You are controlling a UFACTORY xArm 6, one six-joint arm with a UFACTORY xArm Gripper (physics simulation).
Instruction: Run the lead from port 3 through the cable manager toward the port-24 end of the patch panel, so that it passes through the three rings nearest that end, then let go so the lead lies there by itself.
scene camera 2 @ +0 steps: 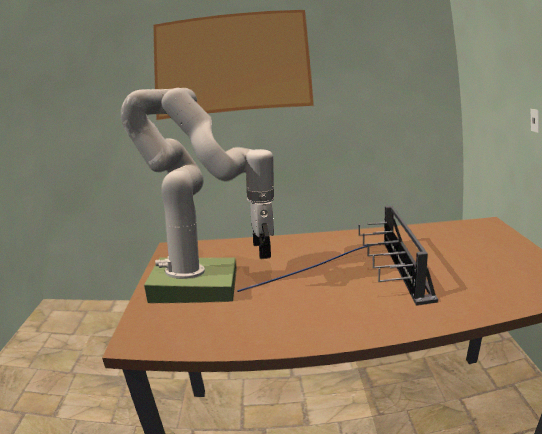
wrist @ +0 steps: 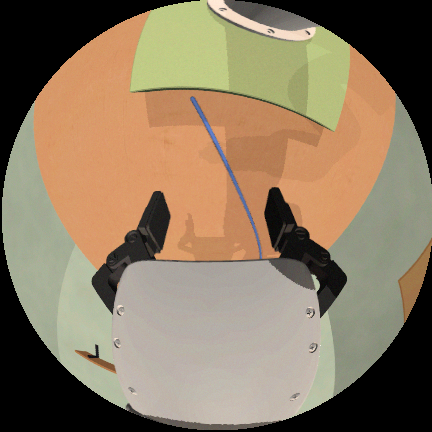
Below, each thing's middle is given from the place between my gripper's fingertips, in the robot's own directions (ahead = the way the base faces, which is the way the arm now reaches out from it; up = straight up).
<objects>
Now: hand 46 cm short of the grey frame [scene camera 2: 422,270], 5 cm to the left of it and 4 cm above it.
</objects>
